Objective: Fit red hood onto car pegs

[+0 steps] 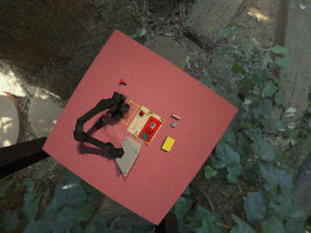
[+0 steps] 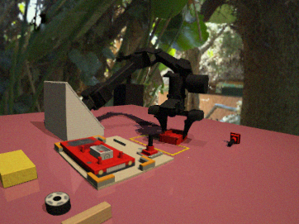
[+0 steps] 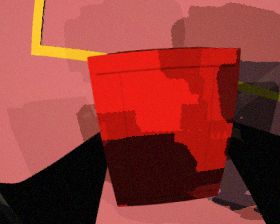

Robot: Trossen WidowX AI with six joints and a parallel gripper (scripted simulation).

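Right now the grey engine block is 29 cm to the right of my gripper tip, 3 cm ahead of it and 1 cm above it. From my gripper tip the other things lie so: red hood 1 cm above; then black post 16 cm to the right, 6 cm ahead, 2 cm above; then black wheel 44 cm to the right, 14 cm ahead.
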